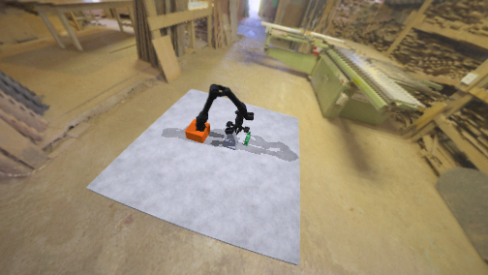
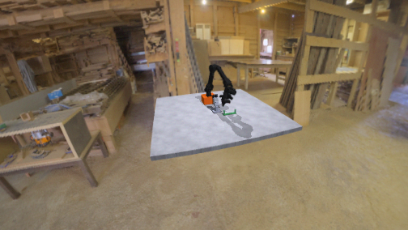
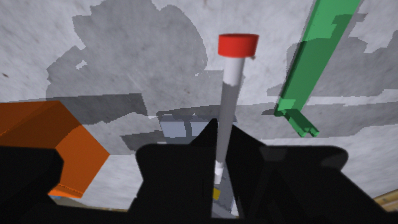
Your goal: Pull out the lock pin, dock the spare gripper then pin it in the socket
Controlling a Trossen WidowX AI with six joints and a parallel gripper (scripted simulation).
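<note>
Right now the grey mount is 2 cm behind my gripper tip and 7 cm to the right of it. Also, from my gripper tip: green strip 10 cm ahead, 3 cm to the left, 3 cm below; then spare gripper 3 cm behind, 7 cm to the right, 7 cm above.
</note>
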